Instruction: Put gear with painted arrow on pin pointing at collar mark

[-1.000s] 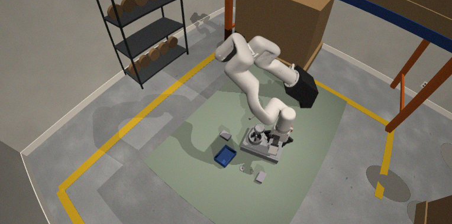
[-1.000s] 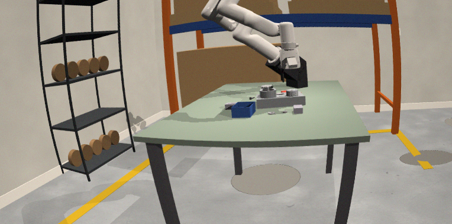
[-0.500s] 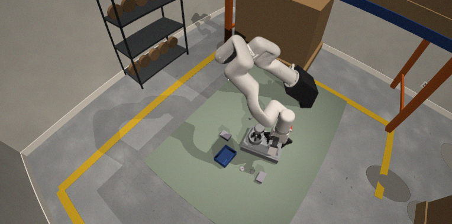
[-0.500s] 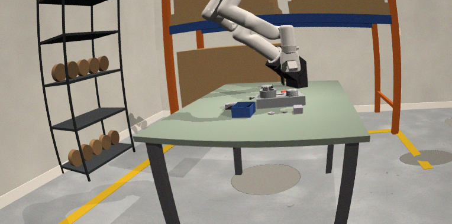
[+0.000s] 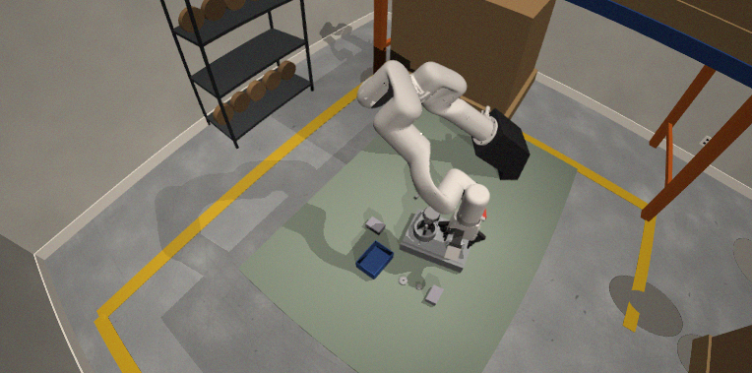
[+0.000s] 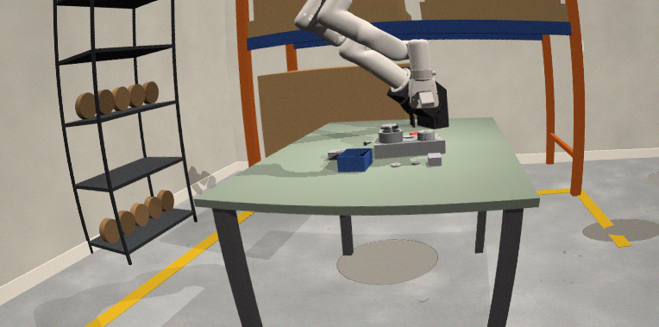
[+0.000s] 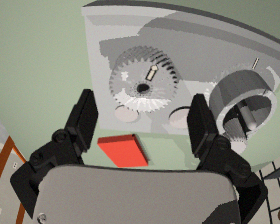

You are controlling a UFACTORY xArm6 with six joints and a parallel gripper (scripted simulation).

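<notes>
The grey toothed gear is 40 mm below my hand. The rest, counted from my hand: red block: 230 mm behind, 90 mm below, 40 mm to the left; blue tray: 250 mm to the right, 130 mm ahead, 80 mm below; disc: 170 mm ahead, 90 mm below, 80 mm to the right.
</notes>
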